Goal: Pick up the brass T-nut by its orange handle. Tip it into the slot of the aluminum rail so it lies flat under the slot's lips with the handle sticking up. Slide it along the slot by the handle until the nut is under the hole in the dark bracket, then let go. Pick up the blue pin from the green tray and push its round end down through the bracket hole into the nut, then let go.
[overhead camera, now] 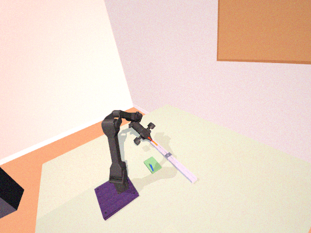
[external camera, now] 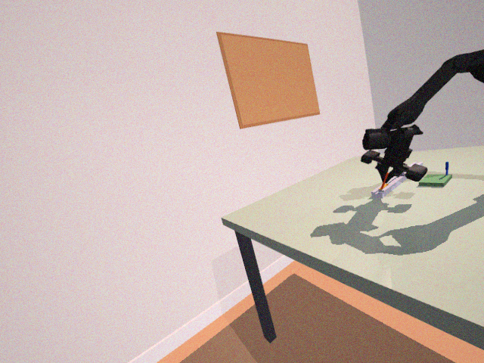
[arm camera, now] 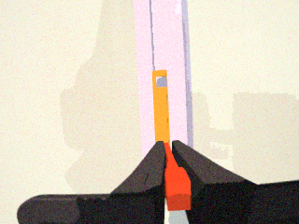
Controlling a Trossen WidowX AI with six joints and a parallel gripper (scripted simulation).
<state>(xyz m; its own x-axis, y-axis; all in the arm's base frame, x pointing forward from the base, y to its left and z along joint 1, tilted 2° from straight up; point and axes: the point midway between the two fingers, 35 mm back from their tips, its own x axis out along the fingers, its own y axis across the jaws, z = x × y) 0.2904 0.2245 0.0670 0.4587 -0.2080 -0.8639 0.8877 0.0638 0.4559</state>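
The brass T-nut lies 2 cm to the right of my gripper tip. The rest, counted from my gripper tip: aluminum rail (18 cm to the right, 3 cm below, 3 cm ahead); green tray (20 cm to the right, 10 cm behind, 4 cm below); blue pin (22 cm to the right, 11 cm behind, 2 cm below).
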